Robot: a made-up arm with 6 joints. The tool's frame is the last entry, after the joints. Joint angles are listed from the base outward.
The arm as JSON. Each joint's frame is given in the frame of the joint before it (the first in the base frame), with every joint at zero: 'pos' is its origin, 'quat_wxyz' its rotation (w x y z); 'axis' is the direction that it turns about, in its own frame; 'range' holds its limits. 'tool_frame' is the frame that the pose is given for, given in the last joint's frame.
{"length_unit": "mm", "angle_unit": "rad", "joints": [
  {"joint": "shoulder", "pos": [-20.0, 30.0, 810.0], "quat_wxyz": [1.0, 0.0, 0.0, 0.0], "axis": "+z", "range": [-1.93, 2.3]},
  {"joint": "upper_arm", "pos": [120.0, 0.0, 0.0], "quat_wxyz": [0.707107, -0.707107, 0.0, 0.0], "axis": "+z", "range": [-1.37, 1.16]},
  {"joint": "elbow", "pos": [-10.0, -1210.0, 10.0], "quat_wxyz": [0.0, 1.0, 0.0, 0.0], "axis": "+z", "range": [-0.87, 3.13]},
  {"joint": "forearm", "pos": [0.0, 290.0, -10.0], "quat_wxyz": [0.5, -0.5, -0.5, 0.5], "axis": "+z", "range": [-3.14, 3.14]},
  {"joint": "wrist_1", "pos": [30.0, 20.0, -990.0], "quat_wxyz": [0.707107, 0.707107, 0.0, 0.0], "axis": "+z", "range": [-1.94, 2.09]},
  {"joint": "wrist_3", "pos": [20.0, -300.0, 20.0], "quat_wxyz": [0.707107, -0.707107, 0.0, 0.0], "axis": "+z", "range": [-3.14, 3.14]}
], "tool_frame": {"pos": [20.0, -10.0, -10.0], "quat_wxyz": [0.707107, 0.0, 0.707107, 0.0]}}
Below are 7 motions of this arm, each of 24 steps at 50 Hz.
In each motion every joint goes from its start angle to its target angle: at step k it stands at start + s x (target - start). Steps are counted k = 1, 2, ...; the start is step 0. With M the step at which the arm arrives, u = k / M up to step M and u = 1 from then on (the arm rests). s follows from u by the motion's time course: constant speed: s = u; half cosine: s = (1 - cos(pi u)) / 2; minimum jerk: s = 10 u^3 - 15 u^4 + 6 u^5.
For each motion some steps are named. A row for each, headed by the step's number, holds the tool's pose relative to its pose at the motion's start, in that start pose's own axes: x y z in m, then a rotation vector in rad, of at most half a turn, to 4 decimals.
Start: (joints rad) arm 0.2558 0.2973 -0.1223 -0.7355 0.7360 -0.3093
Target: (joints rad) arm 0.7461 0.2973 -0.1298 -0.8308 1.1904 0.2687
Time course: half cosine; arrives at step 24
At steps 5, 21, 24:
5: -0.0363 0.0522 -0.0504 -0.0444 -0.0058 0.0348
21: -0.4662 0.4338 -0.3807 -0.3678 -0.1183 0.2619
24: -0.4897 0.4480 -0.3912 -0.3805 -0.1253 0.2690

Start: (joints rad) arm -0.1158 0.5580 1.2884 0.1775 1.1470 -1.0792
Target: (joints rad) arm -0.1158 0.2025 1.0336 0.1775 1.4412 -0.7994
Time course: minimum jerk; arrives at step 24
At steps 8, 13, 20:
8: 0.0777 0.0816 0.0653 -0.0621 -0.0423 0.0709
13: 0.1958 0.2353 0.1834 -0.1707 -0.1261 0.1894
20: 0.2940 0.4090 0.3109 -0.2832 -0.2271 0.3055

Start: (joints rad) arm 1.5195 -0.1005 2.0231 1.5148 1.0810 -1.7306
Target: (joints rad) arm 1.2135 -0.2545 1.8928 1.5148 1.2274 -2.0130
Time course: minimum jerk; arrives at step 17
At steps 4, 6, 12, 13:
4: 0.0224 0.0150 0.0055 0.0132 0.0242 0.0235
6: 0.0610 0.0421 0.0131 0.0362 0.0672 0.0623
12: 0.2174 0.1707 0.0203 0.1344 0.2590 0.1984
13: 0.2345 0.1867 0.0187 0.1457 0.2820 0.2114

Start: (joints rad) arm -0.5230 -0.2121 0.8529 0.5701 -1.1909 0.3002
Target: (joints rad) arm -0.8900 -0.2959 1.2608 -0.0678 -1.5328 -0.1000
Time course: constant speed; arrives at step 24
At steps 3, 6, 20, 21, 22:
3: -0.0643 -0.0329 -0.0165 0.1097 -0.0049 0.0185
6: -0.1324 -0.0578 -0.0316 0.2127 -0.0145 0.0391
20: -0.4805 -0.0659 -0.0837 0.5879 -0.1009 0.1634
21: -0.5062 -0.0595 -0.0865 0.6074 -0.1083 0.1740
22: -0.5319 -0.0522 -0.0891 0.6258 -0.1158 0.1846

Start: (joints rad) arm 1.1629 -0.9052 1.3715 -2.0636 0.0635 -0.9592
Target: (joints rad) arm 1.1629 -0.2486 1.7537 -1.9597 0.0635 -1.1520
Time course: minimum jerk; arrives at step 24
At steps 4, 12, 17, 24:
4: 0.0089 -0.0051 0.0395 0.0026 -0.0095 -0.0010
12: 0.0550 -0.0694 0.5657 0.0367 -0.1336 -0.0113
17: 0.0031 -0.1124 0.9566 0.0619 -0.2267 -0.0158
24: -0.0423 -0.1294 1.1226 0.0729 -0.2675 -0.0169

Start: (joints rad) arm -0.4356 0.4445 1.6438 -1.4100 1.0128 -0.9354
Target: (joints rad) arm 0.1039 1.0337 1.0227 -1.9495 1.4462 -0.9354
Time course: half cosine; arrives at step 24
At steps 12, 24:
12: -0.6174 -0.7356 0.7217 -0.3348 -0.5644 -0.3938
24: -1.6973 -0.8481 1.2516 -0.9151 -0.9258 -0.6839

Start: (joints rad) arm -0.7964 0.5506 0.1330 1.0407 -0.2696 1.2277
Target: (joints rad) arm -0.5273 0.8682 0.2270 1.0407 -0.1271 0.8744
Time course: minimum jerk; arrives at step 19
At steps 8, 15, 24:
8: 0.1046 -0.0770 0.2564 0.0572 -0.1234 -0.0387
15: 0.2093 -0.1574 0.7214 0.1451 -0.3305 -0.0622
24: 0.2160 -0.1623 0.7773 0.1546 -0.3543 -0.0616

